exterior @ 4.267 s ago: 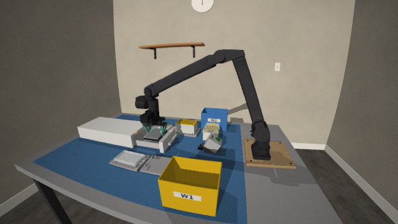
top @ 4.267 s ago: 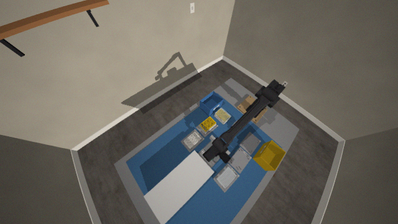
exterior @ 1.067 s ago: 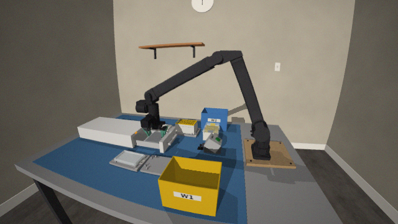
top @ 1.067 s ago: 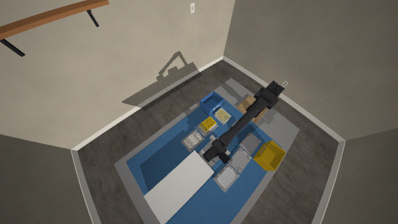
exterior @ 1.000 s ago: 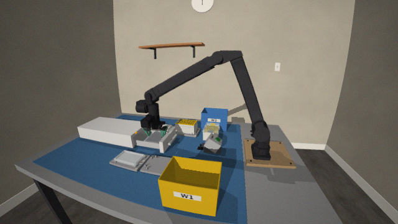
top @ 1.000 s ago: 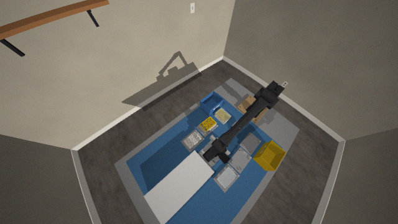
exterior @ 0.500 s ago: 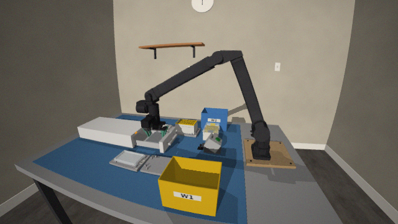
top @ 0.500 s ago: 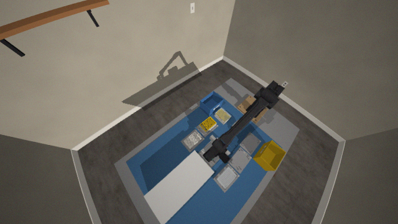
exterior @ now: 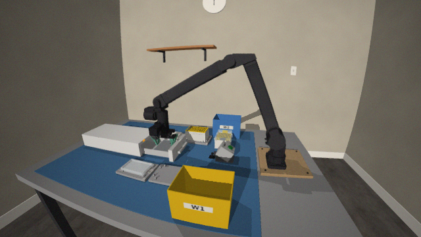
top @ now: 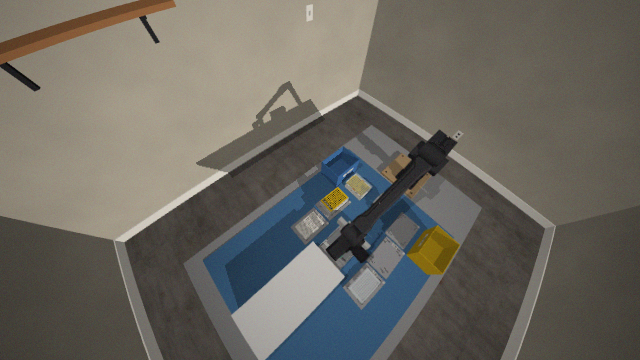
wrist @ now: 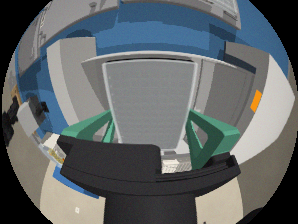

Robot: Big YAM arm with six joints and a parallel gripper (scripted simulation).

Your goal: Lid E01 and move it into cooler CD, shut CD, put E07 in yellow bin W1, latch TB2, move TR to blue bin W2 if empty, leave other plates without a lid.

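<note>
My hand is right at the black plate. From my hand the other things lie so: grey plate lid (right at my hand); then cooler drawer (40 mm ahead, 10 mm below); then white plate (50 mm ahead, 180 mm to the right, 10 mm below).
</note>
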